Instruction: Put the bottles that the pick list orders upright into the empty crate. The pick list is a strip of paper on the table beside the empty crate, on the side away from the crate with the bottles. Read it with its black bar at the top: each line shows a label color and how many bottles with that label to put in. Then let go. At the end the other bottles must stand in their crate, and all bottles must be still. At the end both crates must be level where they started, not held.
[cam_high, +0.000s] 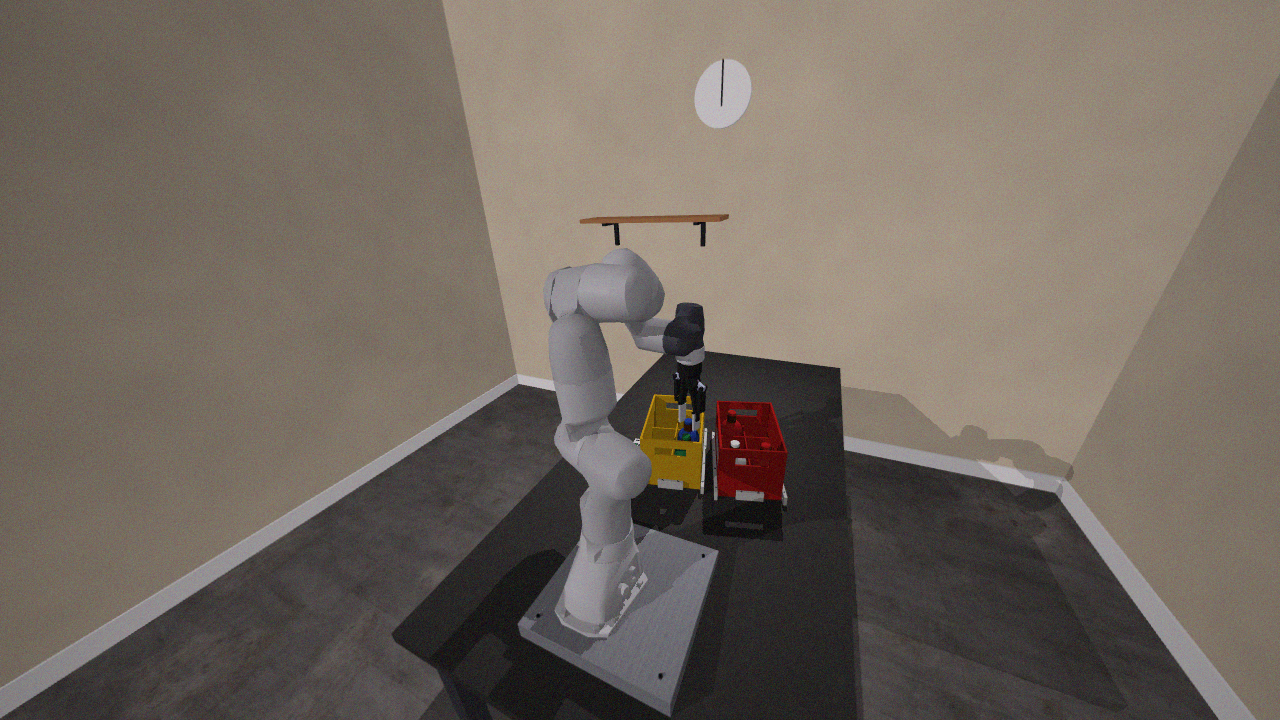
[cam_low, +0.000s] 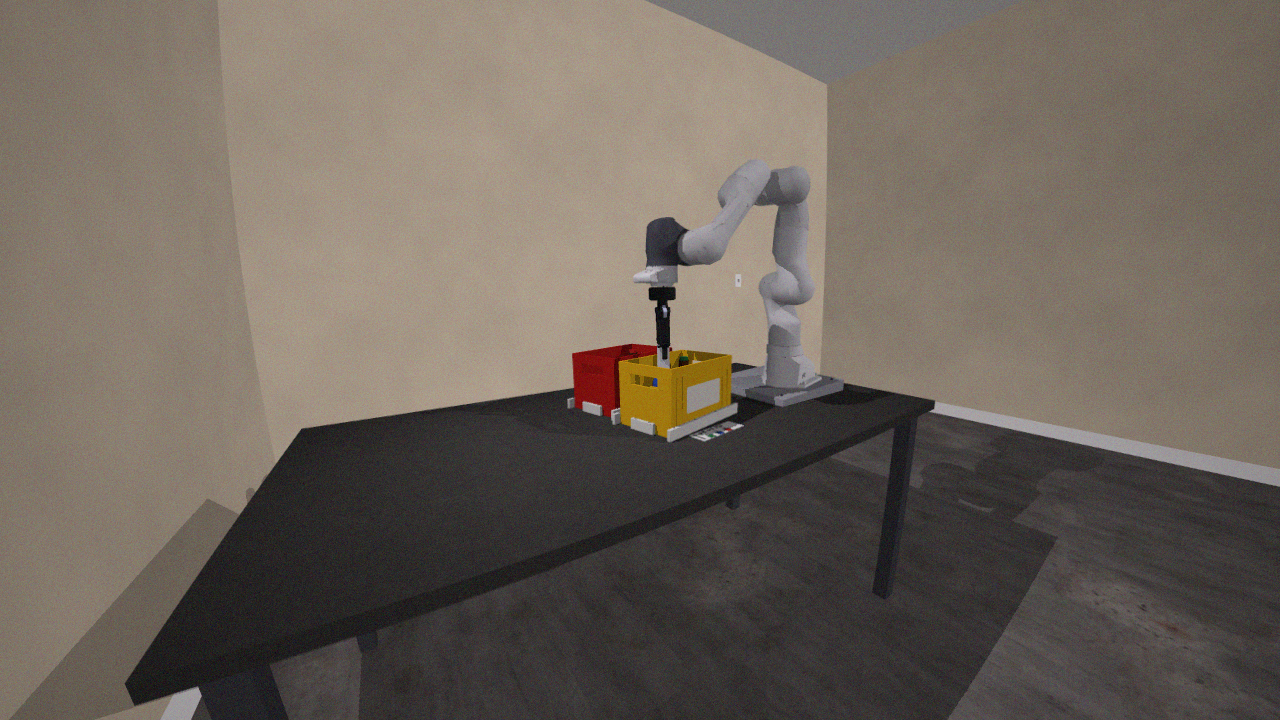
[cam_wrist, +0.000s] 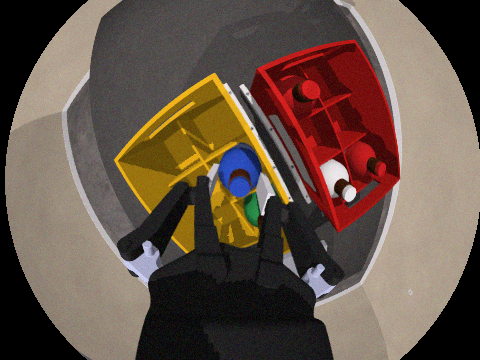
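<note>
Right now the blue-labelled bottle is 1 cm behind my hand and 8 cm below it. Also, from my hand: green-labelled bottle (9 cm behind, 2 cm to the right, 8 cm below); white-capped bottle (7 cm behind, 17 cm to the right, 8 cm below); yellow crate (2 cm behind, 4 cm to the left, 9 cm below).
</note>
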